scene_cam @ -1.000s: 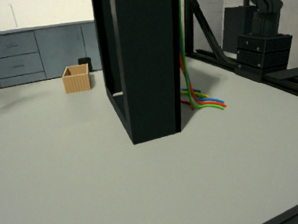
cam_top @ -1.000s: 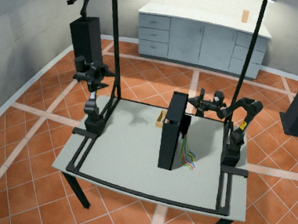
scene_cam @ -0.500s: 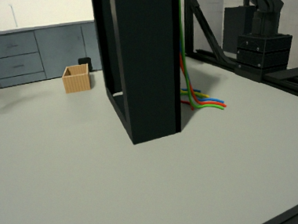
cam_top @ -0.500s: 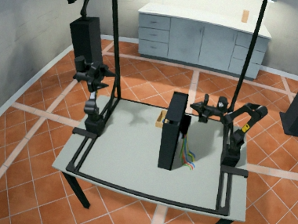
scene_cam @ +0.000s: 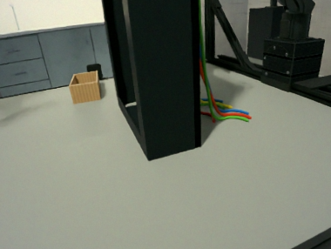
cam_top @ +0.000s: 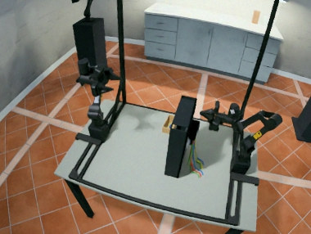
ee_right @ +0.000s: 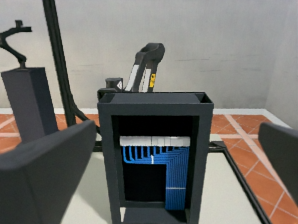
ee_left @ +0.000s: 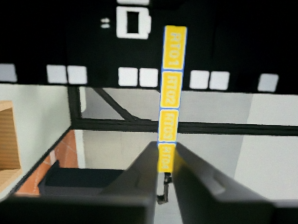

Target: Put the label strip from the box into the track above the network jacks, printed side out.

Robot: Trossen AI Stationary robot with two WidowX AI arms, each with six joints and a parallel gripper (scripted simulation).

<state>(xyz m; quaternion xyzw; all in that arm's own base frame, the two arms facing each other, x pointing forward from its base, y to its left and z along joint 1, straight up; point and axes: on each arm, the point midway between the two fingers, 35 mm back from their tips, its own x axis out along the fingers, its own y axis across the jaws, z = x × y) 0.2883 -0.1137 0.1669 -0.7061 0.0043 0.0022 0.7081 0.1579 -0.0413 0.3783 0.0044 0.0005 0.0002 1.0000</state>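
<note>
My left hand is 3 cm short of the yellow label strip and 3 cm to the left of it. Also, from my left hand: small box: 11 cm behind, 21 cm to the right, 27 cm below.
</note>
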